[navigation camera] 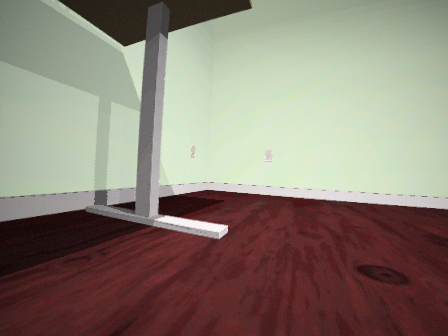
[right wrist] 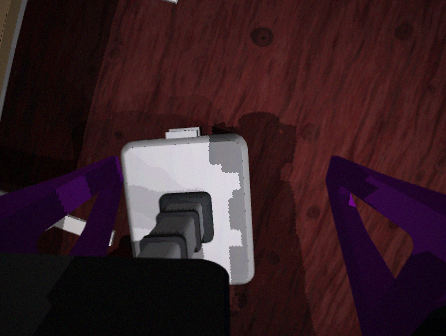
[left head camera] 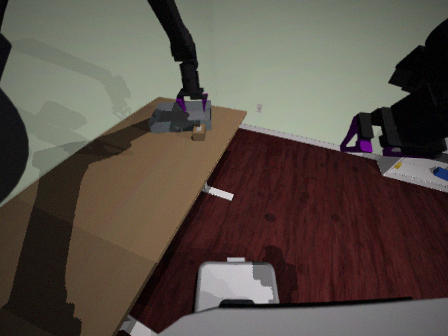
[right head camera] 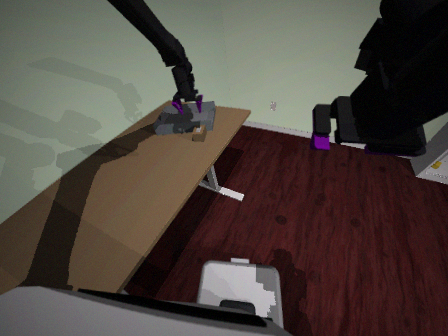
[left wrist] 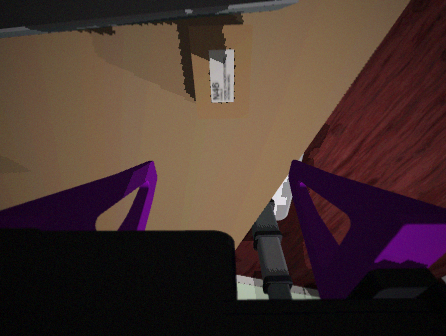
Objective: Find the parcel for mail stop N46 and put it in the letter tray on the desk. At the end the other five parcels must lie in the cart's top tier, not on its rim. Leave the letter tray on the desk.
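A small brown parcel (left head camera: 199,134) (right head camera: 199,135) (left wrist: 242,75) lies on the desk (left head camera: 140,175) (right head camera: 150,185) (left wrist: 125,135), outside the grey letter tray (left head camera: 172,129) (right head camera: 212,119) (left wrist: 125,12) and close to its near side. Its white label faces up and appears to read N46. My left gripper (left head camera: 193,109) (right head camera: 190,111) (left wrist: 222,168) is open and empty, above the tray area, with the parcel ahead of its fingers in the left wrist view. My right gripper (left head camera: 379,150) (right head camera: 346,148) (right wrist: 224,167) is open and empty, away from the desk. The other five parcels cannot be made out.
A white structure (left head camera: 417,175) (right head camera: 421,159) at the right edge holds a yellow item (left head camera: 398,165) (right head camera: 436,165) and a blue one (left head camera: 441,173). A white rounded base (left head camera: 235,280) (right head camera: 240,282) (right wrist: 165,165) stands on the floor. A desk leg (navigation camera: 151,125) has a long foot.
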